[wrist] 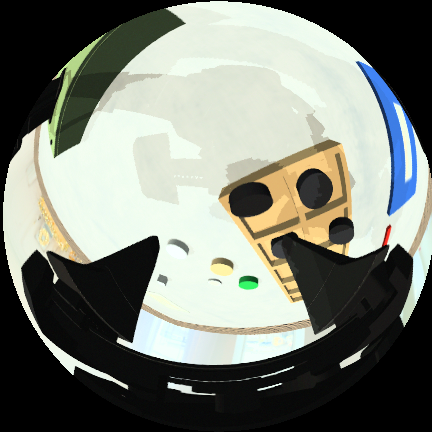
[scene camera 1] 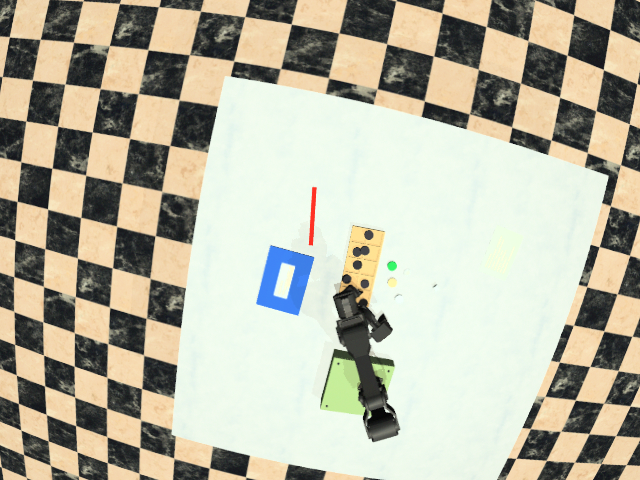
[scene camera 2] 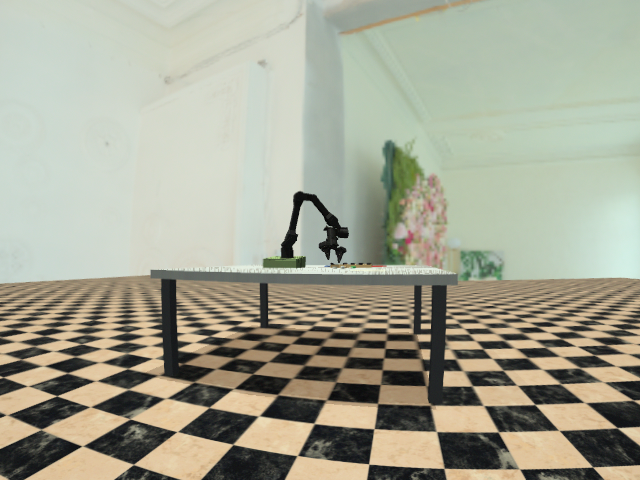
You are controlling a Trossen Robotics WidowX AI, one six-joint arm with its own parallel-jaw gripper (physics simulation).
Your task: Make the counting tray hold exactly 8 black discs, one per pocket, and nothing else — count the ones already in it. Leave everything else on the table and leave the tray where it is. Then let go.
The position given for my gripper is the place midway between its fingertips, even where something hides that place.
Note:
My gripper [scene camera 1: 372,303] is open, with nothing in its grasp. Also in view: a tan counting tray [scene camera 1: 370,262].
The tan counting tray is seen too in the wrist view [wrist: 287,213]. My gripper also shows in the wrist view [wrist: 221,241].

